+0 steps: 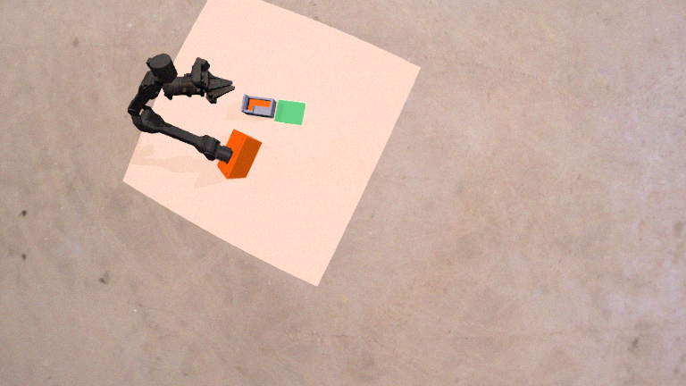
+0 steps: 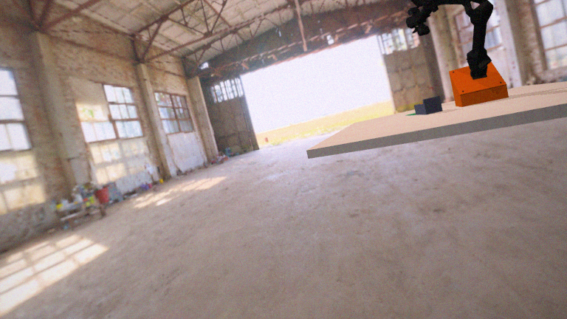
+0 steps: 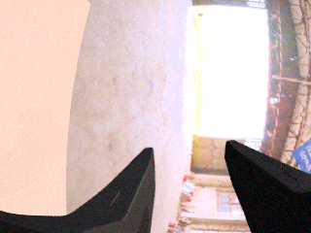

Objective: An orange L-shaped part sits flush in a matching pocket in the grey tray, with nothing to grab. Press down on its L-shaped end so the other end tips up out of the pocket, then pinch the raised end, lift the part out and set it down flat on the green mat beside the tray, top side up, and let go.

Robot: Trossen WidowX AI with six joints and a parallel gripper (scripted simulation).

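Now: gripper tip 490 mm above the orange L-shaped part, 120 mm to the right of it and 10 mm short of it. Also, from my gripper tip: green mat: 550 mm below, 70 mm ahead, 30 mm to the right.
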